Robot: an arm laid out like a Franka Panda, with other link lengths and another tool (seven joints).
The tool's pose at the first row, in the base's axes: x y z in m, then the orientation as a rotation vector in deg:
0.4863, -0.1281, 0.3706, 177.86, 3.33, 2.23
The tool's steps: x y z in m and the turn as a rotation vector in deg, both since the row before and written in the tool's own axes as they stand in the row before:
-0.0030, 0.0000, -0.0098, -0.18, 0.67, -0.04
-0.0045, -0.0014, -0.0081, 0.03, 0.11, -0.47
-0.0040, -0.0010, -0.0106, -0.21, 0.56, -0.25
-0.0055, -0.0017, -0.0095, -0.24, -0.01, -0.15
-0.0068, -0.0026, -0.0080, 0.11, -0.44, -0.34
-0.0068, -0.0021, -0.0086, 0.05, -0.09, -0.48
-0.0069, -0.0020, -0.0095, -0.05, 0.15, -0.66
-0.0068, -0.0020, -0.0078, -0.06, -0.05, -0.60
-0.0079, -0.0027, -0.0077, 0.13, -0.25, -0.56
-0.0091, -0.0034, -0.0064, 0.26, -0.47, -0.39
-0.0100, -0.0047, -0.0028, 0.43, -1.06, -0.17
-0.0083, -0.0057, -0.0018, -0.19, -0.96, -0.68
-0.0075, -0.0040, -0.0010, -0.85, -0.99, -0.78
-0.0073, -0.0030, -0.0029, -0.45, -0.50, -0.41
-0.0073, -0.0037, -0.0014, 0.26, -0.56, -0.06
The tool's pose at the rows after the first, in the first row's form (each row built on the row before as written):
0.4831, -0.1279, 0.3803, 177.67, 3.40, 3.27
0.4782, -0.1264, 0.3882, 177.67, 4.13, 3.43
0.4737, -0.1252, 0.3986, 177.44, 4.52, 4.29
0.4677, -0.1234, 0.4077, 177.19, 4.74, 4.27
0.4604, -0.1208, 0.4152, 177.28, 5.26, 3.57
0.4531, -0.1187, 0.4234, 177.30, 6.00, 3.41
0.4457, -0.1168, 0.4325, 177.20, 7.02, 3.62
0.4384, -0.1150, 0.4399, 177.09, 7.94, 3.52
0.4300, -0.1127, 0.4472, 177.16, 8.81, 3.11
0.4204, -0.1100, 0.4531, 177.37, 9.42, 2.35
0.4099, -0.1063, 0.4555, 177.74, 9.68, 0.67
0.4010, -0.1015, 0.4571, 177.44, 10.69, -0.82
0.3931, -0.0984, 0.4580, 176.45, 11.81, -2.29
0.3855, -0.0962, 0.4610, 175.92, 12.40, -3.02
0.3778, -0.0935, 0.4625, 176.12, 12.47, -3.92

